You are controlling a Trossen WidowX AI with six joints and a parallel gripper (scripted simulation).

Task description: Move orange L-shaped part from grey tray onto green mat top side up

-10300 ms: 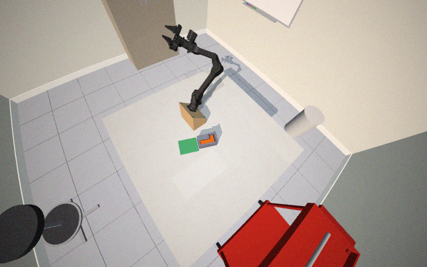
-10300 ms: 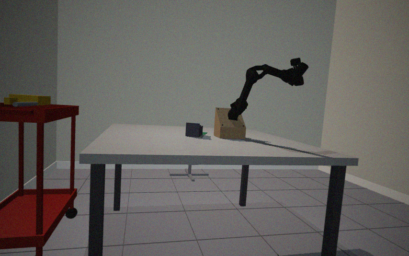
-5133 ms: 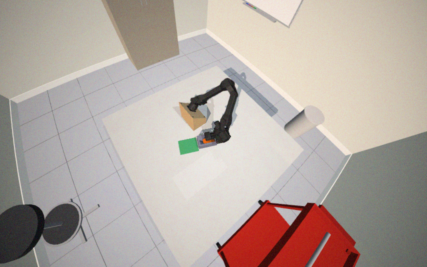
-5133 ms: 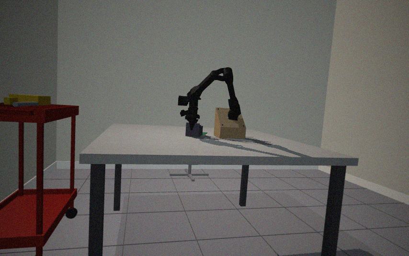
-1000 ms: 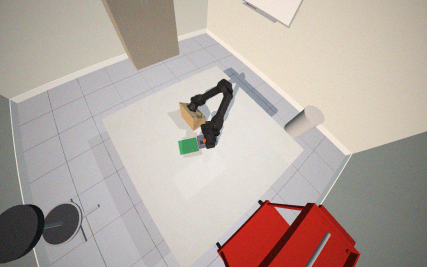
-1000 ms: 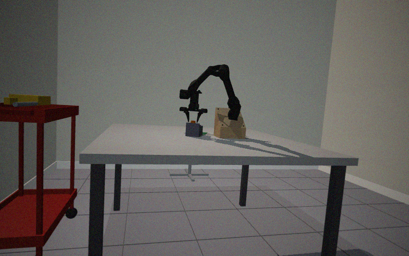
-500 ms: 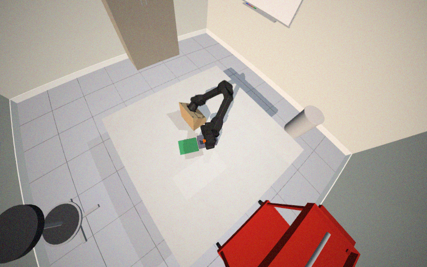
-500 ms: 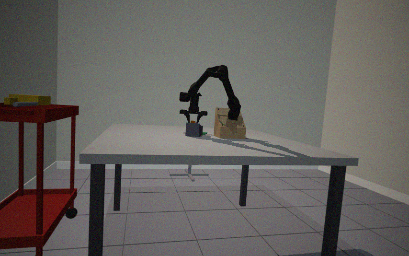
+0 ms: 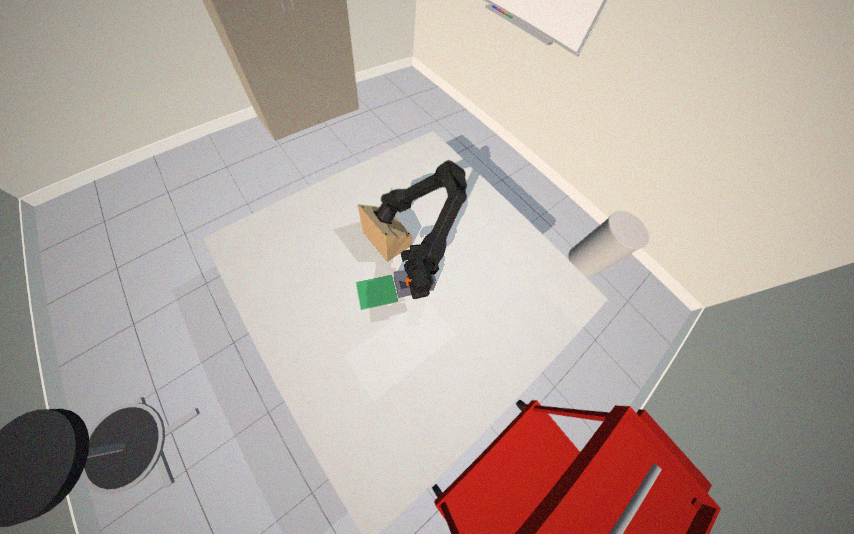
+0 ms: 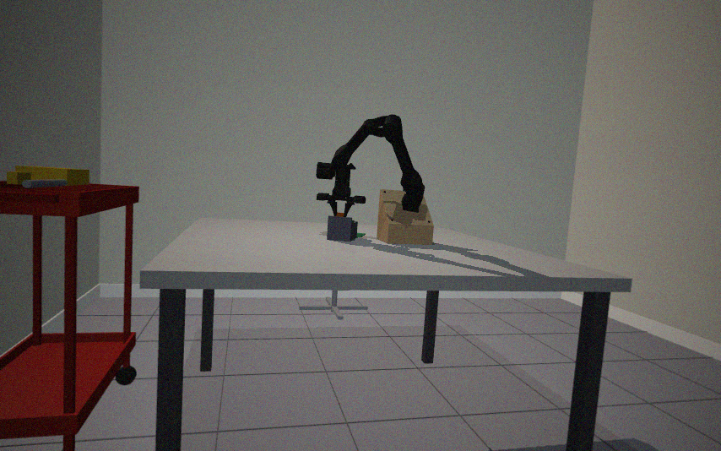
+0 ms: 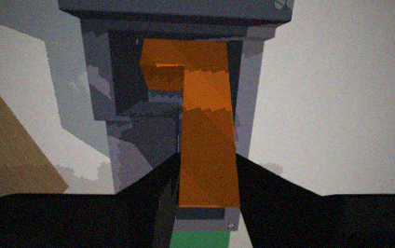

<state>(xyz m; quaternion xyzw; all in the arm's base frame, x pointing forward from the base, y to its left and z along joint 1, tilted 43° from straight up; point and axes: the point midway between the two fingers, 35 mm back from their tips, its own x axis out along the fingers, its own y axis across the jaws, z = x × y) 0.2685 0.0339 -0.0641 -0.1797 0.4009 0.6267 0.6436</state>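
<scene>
Now: gripper tip 13 cm to the left of the green mat, 8 cm above it and 6 cm past it. The rest, counted from my gripper tip: orange L-shaped part: 4 cm to the left, 3 cm below.
</scene>
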